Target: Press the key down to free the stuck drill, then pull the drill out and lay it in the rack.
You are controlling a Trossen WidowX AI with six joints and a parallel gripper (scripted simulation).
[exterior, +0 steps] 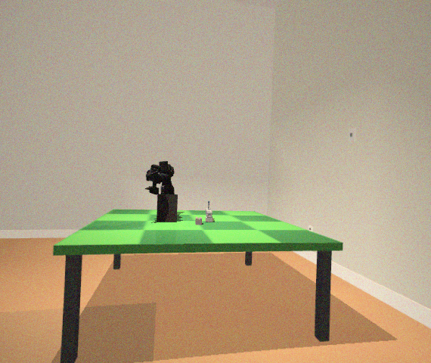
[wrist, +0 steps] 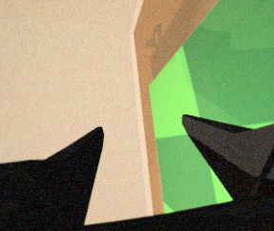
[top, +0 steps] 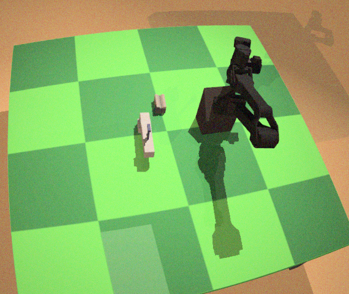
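The blue key lies 410 mm ahead of my gripper tip, 260 mm to the left of it and 160 mm below it. From my gripper tip the other things lie so: rack: 330 mm ahead, 240 mm below, 60 mm to the left; steel block: 410 mm ahead, 230 mm to the left, 210 mm below; drill: 410 mm ahead, 210 mm to the left, 200 mm below.
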